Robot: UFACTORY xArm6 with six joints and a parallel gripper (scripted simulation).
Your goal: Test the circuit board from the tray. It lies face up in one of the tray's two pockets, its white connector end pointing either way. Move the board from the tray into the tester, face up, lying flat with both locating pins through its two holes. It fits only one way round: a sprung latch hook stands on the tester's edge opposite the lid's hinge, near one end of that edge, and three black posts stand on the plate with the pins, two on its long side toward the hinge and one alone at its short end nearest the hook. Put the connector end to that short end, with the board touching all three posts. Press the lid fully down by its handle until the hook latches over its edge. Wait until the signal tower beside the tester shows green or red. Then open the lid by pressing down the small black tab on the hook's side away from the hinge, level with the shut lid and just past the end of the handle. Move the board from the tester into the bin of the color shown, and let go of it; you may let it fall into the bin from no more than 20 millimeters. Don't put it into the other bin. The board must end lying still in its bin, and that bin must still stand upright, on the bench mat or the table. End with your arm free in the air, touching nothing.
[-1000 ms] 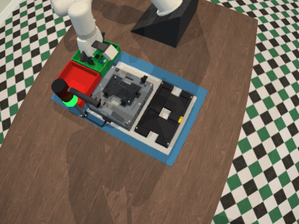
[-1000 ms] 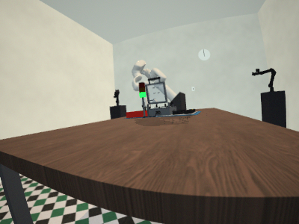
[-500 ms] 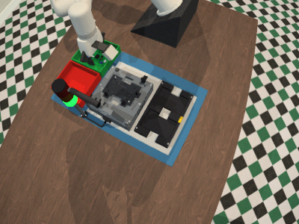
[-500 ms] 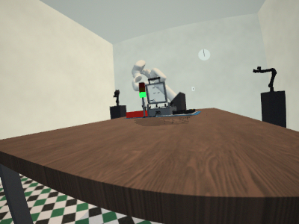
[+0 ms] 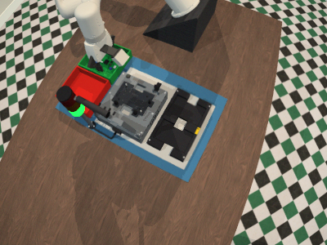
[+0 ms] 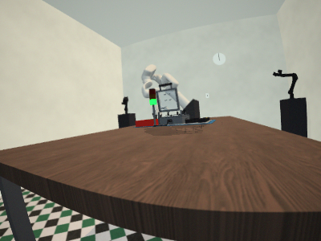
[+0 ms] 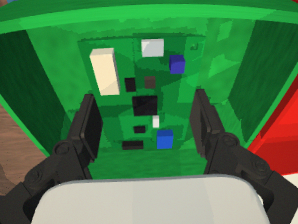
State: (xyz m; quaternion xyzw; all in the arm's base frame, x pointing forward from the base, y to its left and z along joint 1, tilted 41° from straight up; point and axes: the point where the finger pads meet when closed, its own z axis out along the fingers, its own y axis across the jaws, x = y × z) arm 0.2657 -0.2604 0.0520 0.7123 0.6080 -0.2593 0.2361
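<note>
Right now my hand is 1 cm above the green bin. Round my hand: black nest (19 cm to the left, 14 cm ahead, 5 cm above); then red bin (15 cm ahead, 2 cm to the right, 1 cm below); then green circuit board (1 cm below).
</note>
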